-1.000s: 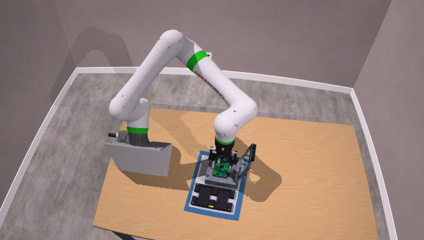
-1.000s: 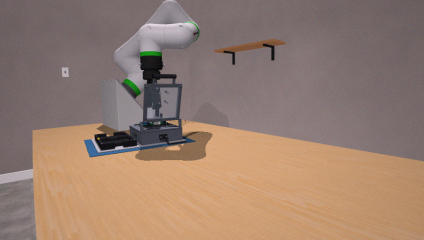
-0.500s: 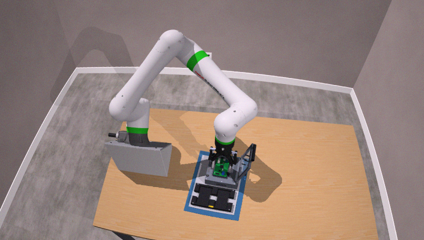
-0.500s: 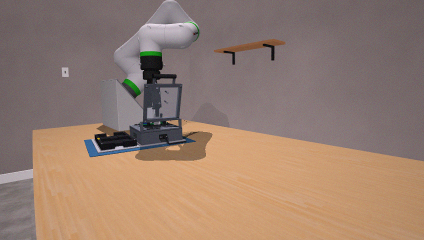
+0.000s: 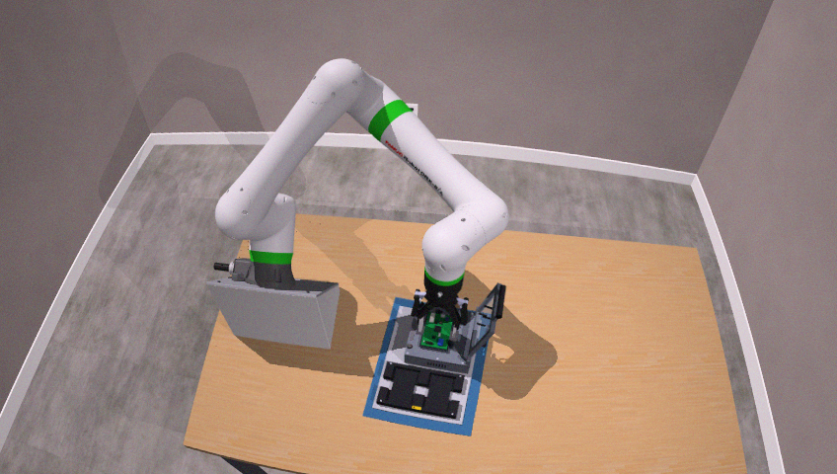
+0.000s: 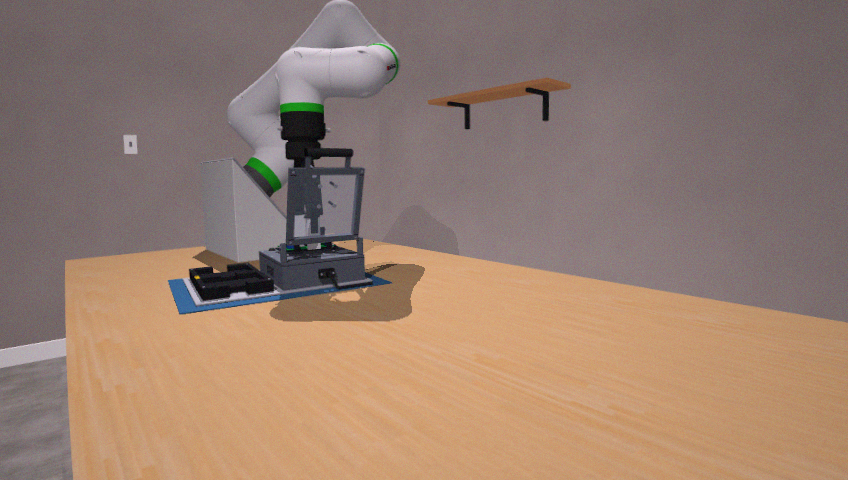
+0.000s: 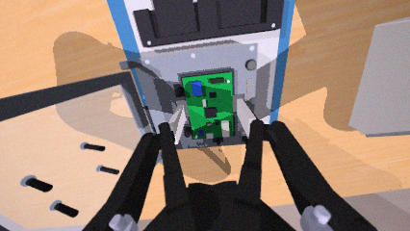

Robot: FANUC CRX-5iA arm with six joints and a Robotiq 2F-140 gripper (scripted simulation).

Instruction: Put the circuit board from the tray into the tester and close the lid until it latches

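Right now my hand is 20 mm above the green circuit board. The rest, counted from my hand: tester lid (120 mm ahead, 90 mm above, 10 mm to the right).
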